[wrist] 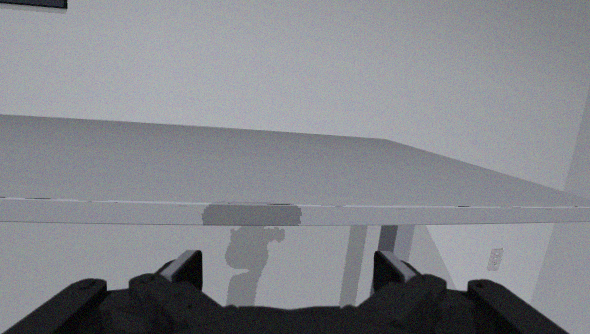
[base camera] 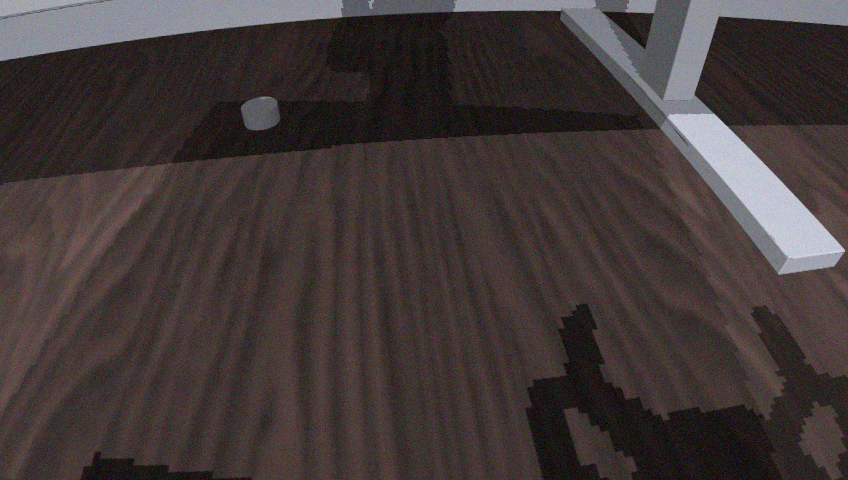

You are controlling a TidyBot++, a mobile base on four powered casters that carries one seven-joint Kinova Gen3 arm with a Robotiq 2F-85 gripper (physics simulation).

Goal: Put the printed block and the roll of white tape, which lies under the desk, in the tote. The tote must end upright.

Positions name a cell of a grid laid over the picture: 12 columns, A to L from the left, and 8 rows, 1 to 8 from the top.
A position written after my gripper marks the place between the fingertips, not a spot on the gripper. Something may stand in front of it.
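There's a white desk (base camera: J2) here, and the wrist view shows the desk (wrist: B5) too. I can also see my gripper (wrist: F7).
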